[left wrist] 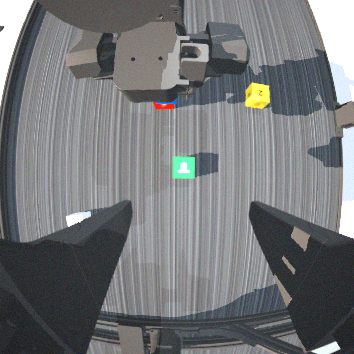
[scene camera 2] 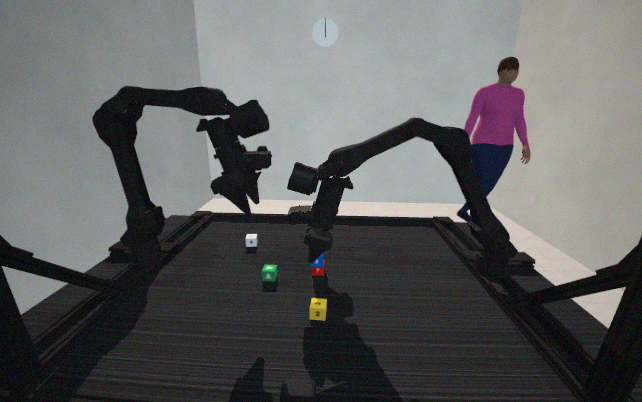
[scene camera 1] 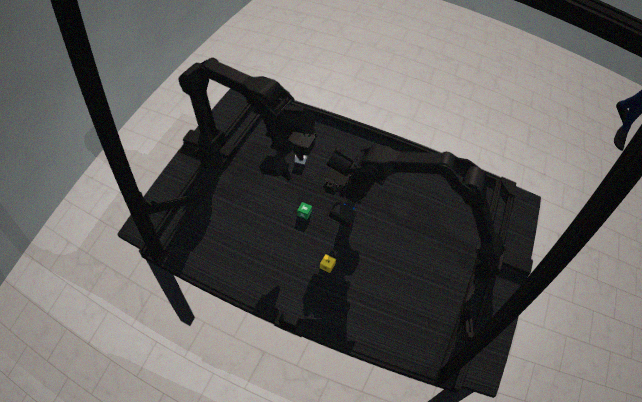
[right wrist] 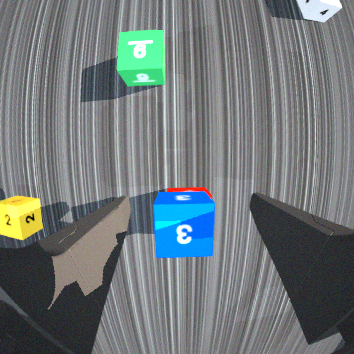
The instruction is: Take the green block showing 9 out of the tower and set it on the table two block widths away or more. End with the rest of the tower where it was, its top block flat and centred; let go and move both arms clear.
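Frame: origin at the left arm's base, x ahead, y left, z up, level; millimetres.
Seen in the pictures: left gripper, fingertip midpoint: (left wrist: pixel 191 208) (scene camera 2: pixel 253 208) (scene camera 1: pixel 295 169); right gripper, fingertip midpoint: (scene camera 2: pixel 311 255) (right wrist: pixel 191 201); left arm's base at its link origin: (left wrist: pixel 166 338) (scene camera 2: pixel 147 260) (scene camera 1: pixel 211 163); right arm's base at its link origin: (scene camera 2: pixel 490 270) (scene camera 1: pixel 485 270).
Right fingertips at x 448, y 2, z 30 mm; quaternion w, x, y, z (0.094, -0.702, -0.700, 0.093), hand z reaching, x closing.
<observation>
Pixels of each thing's top centre, then the offset from my right fingertips to it.
- green block at its top centre: (right wrist: pixel 139 48) (left wrist: pixel 183 167) (scene camera 2: pixel 269 267) (scene camera 1: pixel 304 208) dx -103, dy -32, dz -21 mm
- blue block at its top centre: (right wrist: pixel 184 231) (left wrist: pixel 164 84) (scene camera 2: pixel 316 253) dx +15, dy -5, dz +8 mm
- red block at its top centre: (right wrist: pixel 188 217) (left wrist: pixel 162 92) (scene camera 2: pixel 318 262) dx +18, dy +1, dz -21 mm
- yellow block at its top centre: (right wrist: pixel 7 220) (left wrist: pixel 260 92) (scene camera 2: pixel 318 303) (scene camera 1: pixel 328 261) dx +27, dy -164, dz -21 mm
- white block at its top centre: (left wrist: pixel 75 224) (scene camera 2: pixel 251 236) dx -201, dy +150, dz -21 mm
The green block (scene camera 1: pixel 304 210) (scene camera 2: pixel 269 273) (left wrist: pixel 183 167) (right wrist: pixel 141 55) showing 9 sits flat on the table, apart from the tower by more than two block widths. The tower is a blue block (scene camera 2: pixel 317 261) (left wrist: pixel 170 102) (right wrist: pixel 184 230) showing 3 on a red block (scene camera 2: pixel 318 270) (left wrist: pixel 164 106) (right wrist: pixel 190 190) showing 7; the blue one looks flat and roughly centred. My right gripper (scene camera 2: pixel 315 257) (right wrist: pixel 191 201) is open and empty, close above the tower, and hides much of it in both scene views. My left gripper (scene camera 2: pixel 252 207) (left wrist: pixel 191 208) is open and empty, raised behind the green block.
A yellow block (scene camera 1: pixel 328 263) (scene camera 2: pixel 318 309) (left wrist: pixel 257 95) (right wrist: pixel 21 217) showing 2 lies nearer the front. A white block (scene camera 1: pixel 300 160) (scene camera 2: pixel 251 241) (left wrist: pixel 78 218) (right wrist: pixel 320 9) lies toward the back left. A person (scene camera 2: pixel 497 117) stands beyond the table.
</observation>
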